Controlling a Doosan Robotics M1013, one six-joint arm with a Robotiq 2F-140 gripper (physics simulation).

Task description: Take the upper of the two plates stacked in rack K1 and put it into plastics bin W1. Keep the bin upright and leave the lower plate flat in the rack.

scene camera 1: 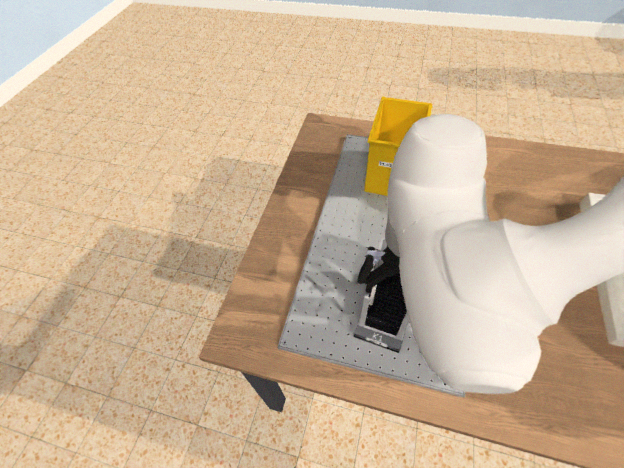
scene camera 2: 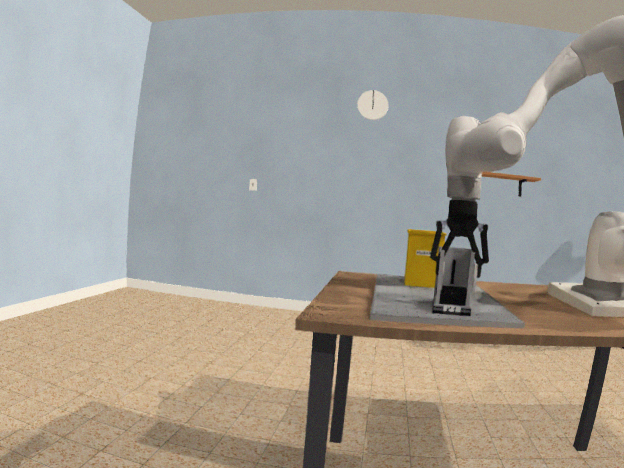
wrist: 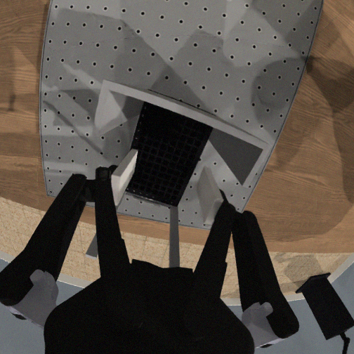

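Pixels of known places: gripper, fingertip midpoint: (scene camera 1: 393,303) (scene camera 2: 456,290); arm's base at its link origin: (scene camera 2: 604,295).
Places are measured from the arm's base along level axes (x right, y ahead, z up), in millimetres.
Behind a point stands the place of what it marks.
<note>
Rack K1 (scene camera 1: 377,339) {y 620, x -218, z -7 mm} (scene camera 2: 452,308) {y 620, x -224, z -9 mm} (wrist: 187,111) is a grey holder with raised walls and a label on its front. Black gridded plates (scene camera 1: 385,308) {y 608, x -157, z 12 mm} (scene camera 2: 453,295) {y 614, x -198, z 18 mm} (wrist: 170,150) lie low and flat in it; I cannot tell the upper from the lower. My gripper (scene camera 2: 457,268) (wrist: 168,168) points down over the rack, its fingers partly open, one to each side of the plate stack and above it, with nothing between them. In scene camera 1 the arm hides part of the gripper and rack. Yellow bin W1 (scene camera 1: 379,176) {y 636, x 196, z 42 mm} (scene camera 2: 419,259) {y 631, x 195, z 65 mm} stands upright behind the rack; it does not show in the wrist view.
Rack and bin stand on a grey perforated board (scene camera 1: 322,282) {y 749, x -94, z -25 mm} (scene camera 2: 388,304) {y 766, x -130, z -25 mm} (wrist: 165,45) on a wooden table (scene camera 1: 241,322) {y 916, x -208, z -38 mm} (scene camera 2: 327,307) {y 920, x -150, z -38 mm} (wrist: 20,100). The white arm (scene camera 1: 453,241) {y 593, x -274, z 431 mm} (scene camera 2: 483,146) {y 614, x -351, z 361 mm} hangs over the board and hides part of the bin in scene camera 1.
</note>
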